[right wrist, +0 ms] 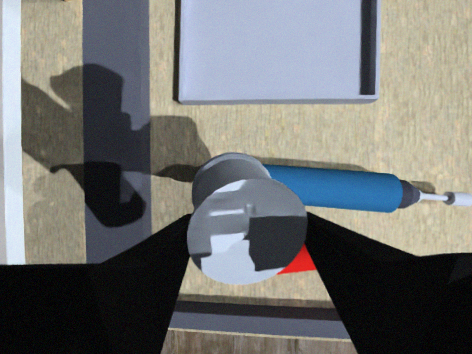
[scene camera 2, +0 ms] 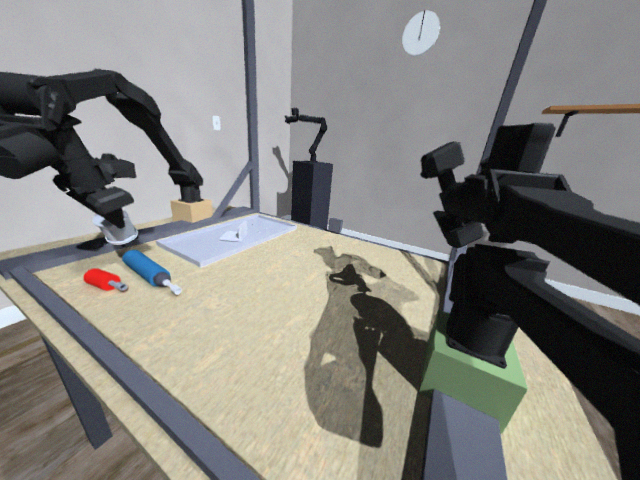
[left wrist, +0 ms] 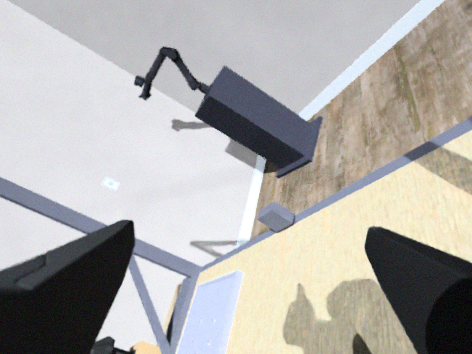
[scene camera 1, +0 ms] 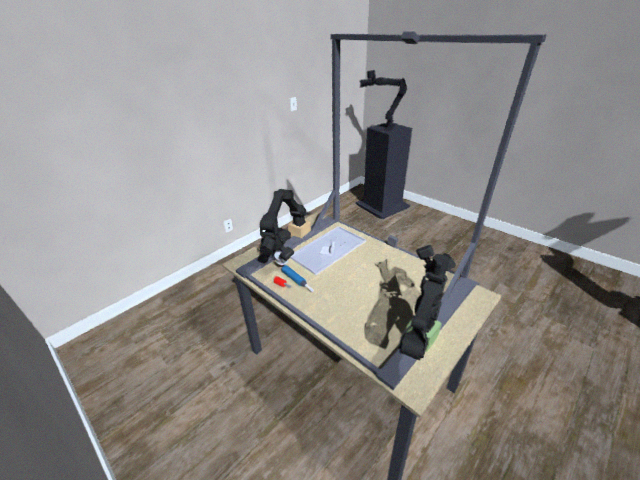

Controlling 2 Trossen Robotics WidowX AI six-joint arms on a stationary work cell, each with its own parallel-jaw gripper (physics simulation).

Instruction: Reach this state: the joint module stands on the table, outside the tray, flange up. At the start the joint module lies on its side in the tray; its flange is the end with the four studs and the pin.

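Frame: origin at the left arm's base, x ahead, y left, z up, level; millimetres.
Seen in the pictures: left gripper, fingertip midpoint: (scene camera 2: 428, 193) (left wrist: 252, 234); right gripper, fingertip midpoint: (right wrist: 247, 219) (scene camera 2: 114, 222) (scene camera 1: 281, 256); left arm's base at its link origin: (scene camera 2: 474, 341); right arm's base at its link origin: (scene camera 2: 191, 200) (scene camera 1: 299, 222).
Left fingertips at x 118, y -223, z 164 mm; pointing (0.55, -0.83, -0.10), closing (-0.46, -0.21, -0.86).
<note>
Offsets run from my left fingertips to a thing's top centre. "spot": to the spot under its first point.
The grey joint module @[637 mm ahead, 318 mm left, 98 mm down] (scene camera 1: 279, 260) (scene camera 2: 109, 232) (right wrist: 230, 250) is outside the tray @[588 mm ahead, 6 mm left, 232 mm down] (scene camera 1: 316, 270) (scene camera 2: 199, 262) (right wrist: 275, 101), slightly tilted, a little above the table near the dark rail. Its plain round end faces the right wrist camera. The flange end points away, downward, and its studs and pin are hidden. My right gripper (scene camera 2: 117, 219) (right wrist: 247, 219) is shut on the joint module, with a finger on each side. My left gripper (scene camera 2: 457, 226) (left wrist: 252, 234) is open and empty, raised on the right side of scene camera 2, far from the module.
A blue screwdriver-like tool @[spot: 547 mm ahead, 326 mm left, 211 mm down] (scene camera 1: 293, 275) (scene camera 2: 144, 267) (right wrist: 345, 191) and a red tool @[563 mm ahead, 386 mm left, 214 mm down] (scene camera 1: 280, 281) (scene camera 2: 100, 279) (right wrist: 300, 262) lie close to the module. A small white bracket (scene camera 1: 331, 247) (scene camera 2: 235, 235) sits in the tray. The dark rail @[spot: 754 mm ahead, 186 mm left, 233 mm down] (scene camera 2: 155, 235) (right wrist: 117, 30) runs beside the tray.
</note>
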